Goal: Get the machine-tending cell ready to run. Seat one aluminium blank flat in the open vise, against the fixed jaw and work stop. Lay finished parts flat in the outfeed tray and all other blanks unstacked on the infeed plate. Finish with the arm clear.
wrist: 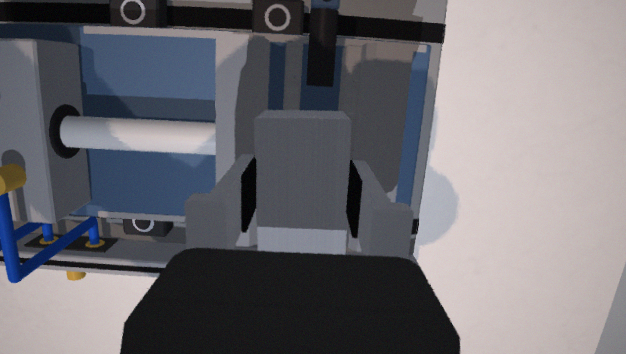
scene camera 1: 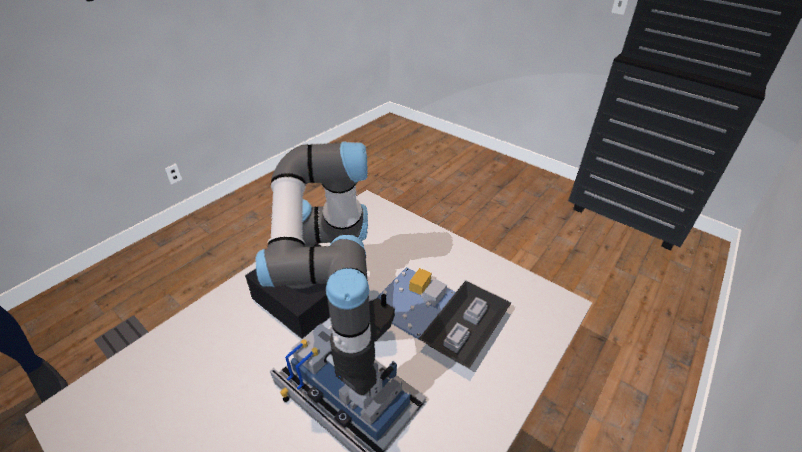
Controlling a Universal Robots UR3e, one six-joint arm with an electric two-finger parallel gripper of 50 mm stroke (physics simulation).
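Places are measured from the arm's base along level axes (x left, y down, z back), in metres.
Pixels of known places: gripper, fingertip midpoint: [wrist: 302,181] [scene camera 1: 366,386].
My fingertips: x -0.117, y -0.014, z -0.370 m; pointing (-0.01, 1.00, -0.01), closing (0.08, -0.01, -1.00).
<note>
Ahead of a thing's pixels: the offset from my fingertips to its middle. "spot": to the spot under its first point.
My gripper [wrist: 302,181] is shut on a grey aluminium blank {dx -0.001, dy +0.009, dz +0.000 m} [wrist: 302,170], held between the two black pads above the vise. The vise {dx +0.002, dy +0.058, dz +0.065 m} [scene camera 1: 322,377] [wrist: 150,65] has its jaws apart, with a blue gap between them; the blank hides part of it. A dark work stop {dx +0.058, dy +0.017, dz -0.001 m} [wrist: 321,55] reaches over that gap. The blank's height above the vise bed cannot be told. In the scene view the arm hides the fingertips. Two finished parts {spot: dx +0.276, dy +0.074, dz -0.030 m} [scene camera 1: 456,335] {spot: dx +0.375, dy +0.074, dz -0.021 m} [scene camera 1: 476,310] lie in the dark outfeed tray {spot: dx +0.409, dy +0.090, dz -0.062 m} [scene camera 1: 495,315]. A grey blank {dx +0.354, dy +0.081, dz +0.102 m} [scene camera 1: 435,290] lies on the blue infeed plate {dx +0.304, dy +0.103, dz +0.138 m} [scene camera 1: 399,303].
A yellow block {dx +0.357, dy +0.081, dz +0.157 m} [scene camera 1: 420,280] stands on the infeed plate beside the grey blank. Blue hoses {spot: dx -0.068, dy +0.014, dz +0.135 m} [scene camera 1: 299,370] [wrist: 55,252] with yellow fittings rise at the vise's actuator end. A black box [scene camera 1: 280,306] stands by the arm, and a dark fixture [scene camera 1: 383,317] stands between arm and plate.
</note>
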